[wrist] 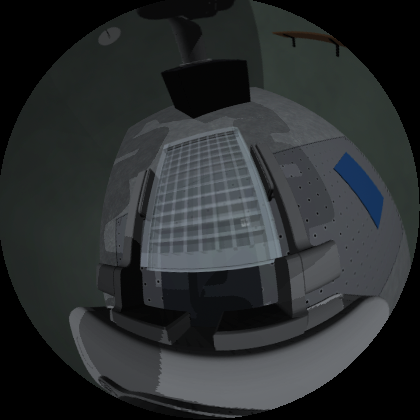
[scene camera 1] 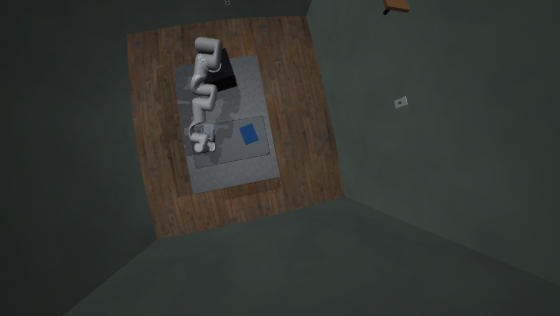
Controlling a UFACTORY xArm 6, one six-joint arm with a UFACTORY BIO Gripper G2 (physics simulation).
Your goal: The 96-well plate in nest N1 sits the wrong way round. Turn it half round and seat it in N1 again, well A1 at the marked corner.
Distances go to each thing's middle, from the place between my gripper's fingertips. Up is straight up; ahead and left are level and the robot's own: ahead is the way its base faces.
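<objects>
My hand is 20 mm short of the 96-well plate (wrist: 207,210) and 10 mm to the left of it, and going by their middles, that plate is the nearest to my hand of the things named here. As for the blue rectangle (wrist: 346,167), it's 90 mm below my hand, 150 mm ahead of it and 310 mm to the left of it.
</objects>
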